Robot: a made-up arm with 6 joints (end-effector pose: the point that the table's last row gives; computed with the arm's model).
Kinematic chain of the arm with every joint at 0, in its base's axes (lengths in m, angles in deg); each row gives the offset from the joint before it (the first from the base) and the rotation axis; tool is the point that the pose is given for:
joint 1: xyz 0 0 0.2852 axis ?
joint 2: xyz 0 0 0 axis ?
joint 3: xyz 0 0 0.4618 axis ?
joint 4: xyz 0 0 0 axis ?
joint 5: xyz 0.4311 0 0 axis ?
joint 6: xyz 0 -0.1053 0 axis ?
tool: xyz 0 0 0
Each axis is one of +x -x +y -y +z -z.
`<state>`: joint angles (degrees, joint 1 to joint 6).
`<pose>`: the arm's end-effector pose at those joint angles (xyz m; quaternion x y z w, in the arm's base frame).
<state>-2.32 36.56 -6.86 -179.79 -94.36 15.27</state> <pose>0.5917 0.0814 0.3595 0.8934 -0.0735 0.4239 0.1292</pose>
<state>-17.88 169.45 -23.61 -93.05 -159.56 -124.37</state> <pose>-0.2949 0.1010 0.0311 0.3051 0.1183 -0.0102 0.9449</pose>
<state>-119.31 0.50 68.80 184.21 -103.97 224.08</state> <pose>0.0081 -0.2002 1.1447 0.8304 0.4193 0.2263 0.2890</pose>
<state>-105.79 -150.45 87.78 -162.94 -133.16 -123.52</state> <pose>0.2278 0.4355 -0.4668 -0.3463 0.2222 -0.6909 0.5944</pose>
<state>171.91 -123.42 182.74 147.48 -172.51 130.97</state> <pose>0.0720 -0.0999 -0.2838 -0.8632 -0.0421 -0.4976 0.0735</pose>
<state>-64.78 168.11 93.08 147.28 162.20 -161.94</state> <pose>0.1916 -0.1988 -0.5685 -0.6603 -0.5301 -0.4995 0.1826</pose>
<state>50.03 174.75 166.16 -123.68 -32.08 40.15</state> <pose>0.2478 0.3865 -0.3257 0.5579 0.3624 0.5048 0.5501</pose>
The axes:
joint 1: +z
joint 2: +y
joint 3: -y
joint 4: -x
joint 5: -y
joint 6: -x

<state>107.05 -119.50 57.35 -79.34 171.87 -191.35</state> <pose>0.2610 -0.7846 0.1848 0.5188 0.6428 0.4063 0.3906</pose>
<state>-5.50 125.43 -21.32 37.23 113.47 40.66</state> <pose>0.0424 -0.0883 -0.2722 -0.1143 0.1753 0.2786 0.9373</pose>
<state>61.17 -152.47 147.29 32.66 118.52 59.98</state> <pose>0.1017 0.0009 -0.4703 -0.0855 -0.6839 0.3772 0.6186</pose>
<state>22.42 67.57 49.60 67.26 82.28 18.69</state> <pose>0.8169 0.2930 0.4208 -0.3575 -0.5870 0.4648 0.5582</pose>
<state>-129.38 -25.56 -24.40 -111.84 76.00 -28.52</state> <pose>-0.1180 -0.2055 0.6128 0.0995 0.8717 0.4091 0.2509</pose>
